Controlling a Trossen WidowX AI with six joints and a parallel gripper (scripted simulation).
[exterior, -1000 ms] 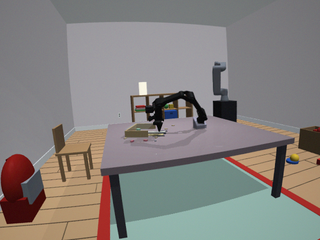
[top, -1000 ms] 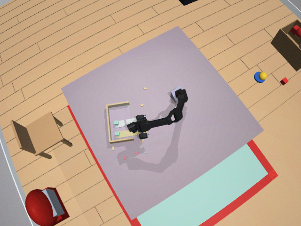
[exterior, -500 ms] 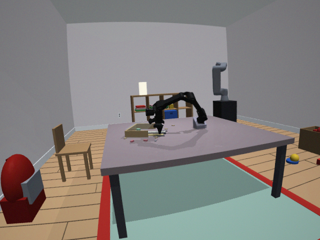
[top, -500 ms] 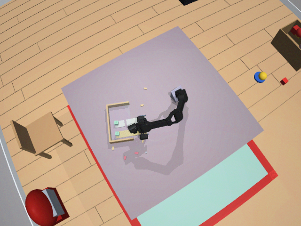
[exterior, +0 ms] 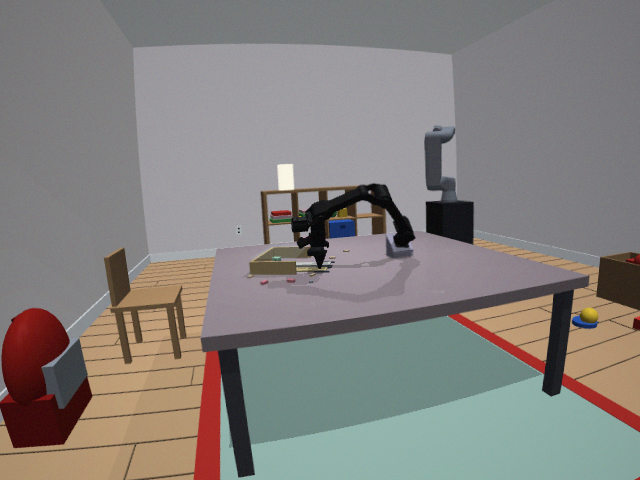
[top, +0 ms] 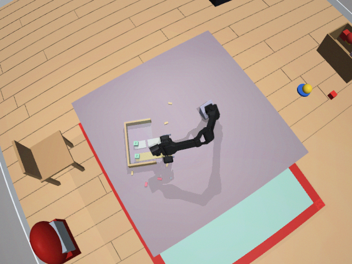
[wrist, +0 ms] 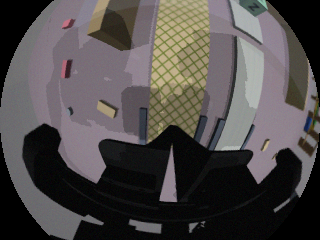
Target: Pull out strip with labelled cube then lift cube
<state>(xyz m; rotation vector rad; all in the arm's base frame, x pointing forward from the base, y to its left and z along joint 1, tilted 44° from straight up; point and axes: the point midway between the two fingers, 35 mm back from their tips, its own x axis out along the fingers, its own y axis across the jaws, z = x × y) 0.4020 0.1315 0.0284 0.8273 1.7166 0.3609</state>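
Right now my gripper tip is 9 cm short of the yellow checkered strip and 3 cm to the left of it.
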